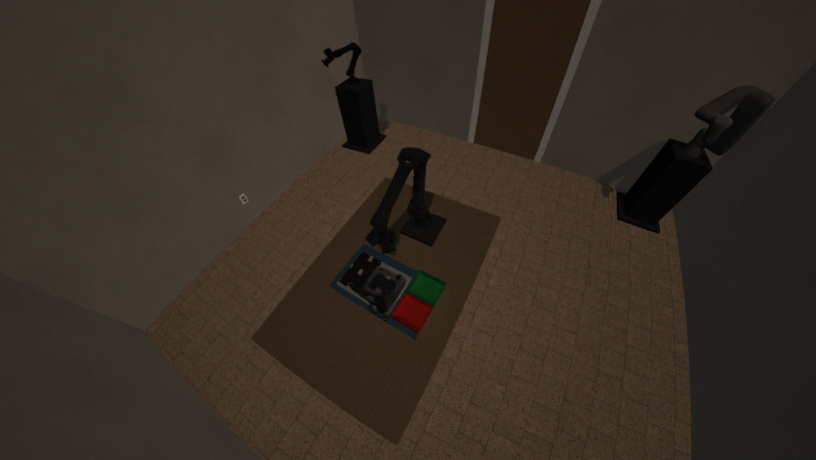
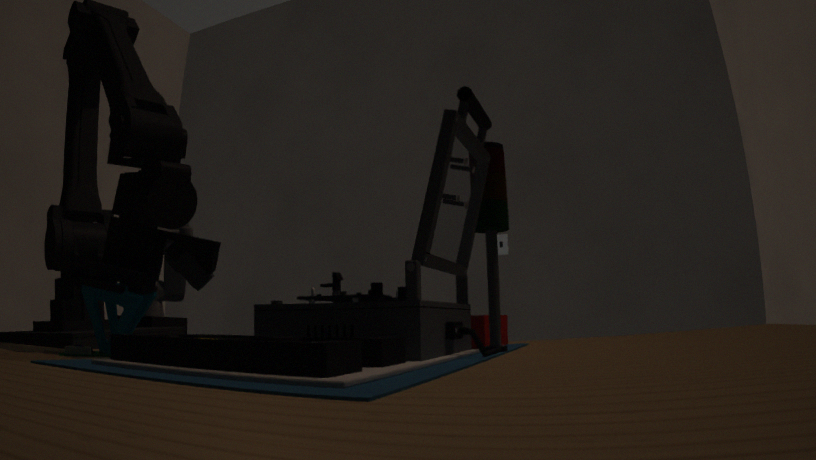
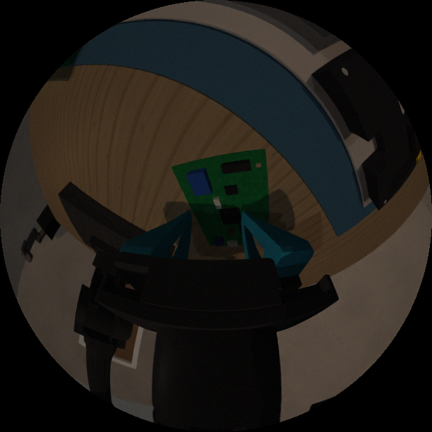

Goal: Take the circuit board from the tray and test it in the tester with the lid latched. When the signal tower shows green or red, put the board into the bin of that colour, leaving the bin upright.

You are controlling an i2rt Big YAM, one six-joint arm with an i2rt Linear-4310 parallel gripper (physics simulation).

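Pixels of known places: gripper, fingertip midpoint: [image 1: 390, 243]; arm's base, origin of the base link: [image 1: 421, 223] [image 2: 78, 330].
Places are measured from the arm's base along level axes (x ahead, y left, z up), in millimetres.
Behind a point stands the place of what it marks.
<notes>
The green circuit board [image 3: 250, 192] [image 2: 78, 350] {x 216, y -160, z -17 mm} lies flat on the wooden table, outside the tray, beside the blue mat. My gripper [image 3: 216, 216] [image 2: 109, 342] {x 211, y -106, z -17 mm} is partly open, fingers pointing down low over the board's near part, with nothing held. How close the tips are to the table is hard to tell. The black tray [image 1: 355, 275] {x 489, y -173, z -5 mm} [image 2: 234, 354] {x 486, y -229, z -4 mm} sits on the mat. The grey tester [image 1: 388, 281] {x 458, y 29, z 47 mm} [image 2: 365, 325] {x 527, y -84, z 16 mm} stands beside it, its lid [image 2: 437, 188] {x 597, y -76, z 140 mm} raised. The signal tower [image 2: 496, 188] {x 633, y 79, z 175 mm} shows dark red and green lamps. The green bin [image 1: 428, 287] {x 371, y 220, z -16 mm} and red bin [image 1: 412, 311] {x 528, y 202, z -16 mm} [image 2: 482, 328] {x 601, y 121, z 8 mm} stand upright.
The blue mat [image 1: 404, 332] {x 640, y 215, z -21 mm} [image 2: 371, 392] {x 602, y -262, z -20 mm} [image 3: 200, 55] lies under the tray and tester. My arm's base plate [image 1: 422, 231] {x 59, y 36, z 4 mm} [image 3: 82, 215] is on the table near the board. A black cable [image 2: 474, 337] {x 613, y -2, z 1 mm} runs from the tester's side. Two other arms stand on pedestals [image 1: 358, 117] [image 1: 662, 185] beyond the table.
</notes>
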